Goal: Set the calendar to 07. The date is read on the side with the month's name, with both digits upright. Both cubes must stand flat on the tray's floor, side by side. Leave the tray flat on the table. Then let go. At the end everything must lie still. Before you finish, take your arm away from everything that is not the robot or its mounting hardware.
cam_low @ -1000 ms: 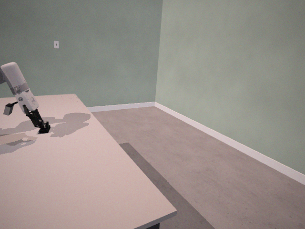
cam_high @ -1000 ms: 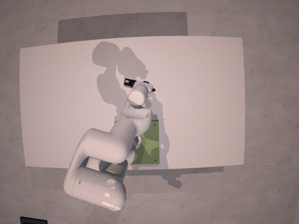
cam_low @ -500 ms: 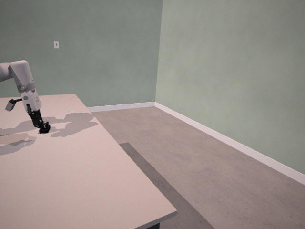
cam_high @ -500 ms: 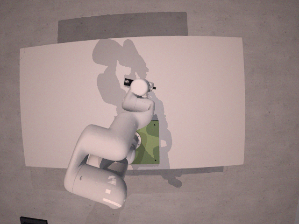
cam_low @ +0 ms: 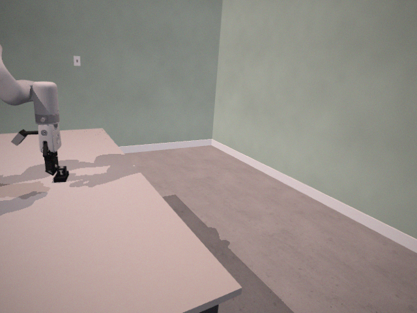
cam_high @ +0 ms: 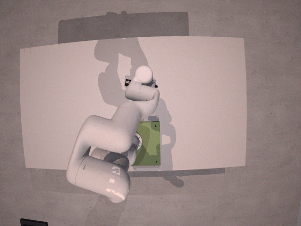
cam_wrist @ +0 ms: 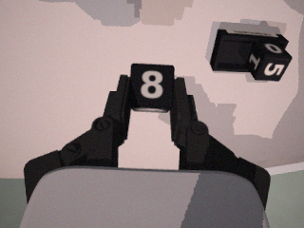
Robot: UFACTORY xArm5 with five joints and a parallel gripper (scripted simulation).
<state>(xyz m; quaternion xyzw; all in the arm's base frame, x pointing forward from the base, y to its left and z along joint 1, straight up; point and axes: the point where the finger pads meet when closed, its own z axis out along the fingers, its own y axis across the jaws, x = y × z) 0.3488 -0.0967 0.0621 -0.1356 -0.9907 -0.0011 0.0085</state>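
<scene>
The black cube is 20 mm below my hand. Also, from my hand: black calendar tray 30 mm ahead, 110 mm to the left, 100 mm below.
</scene>
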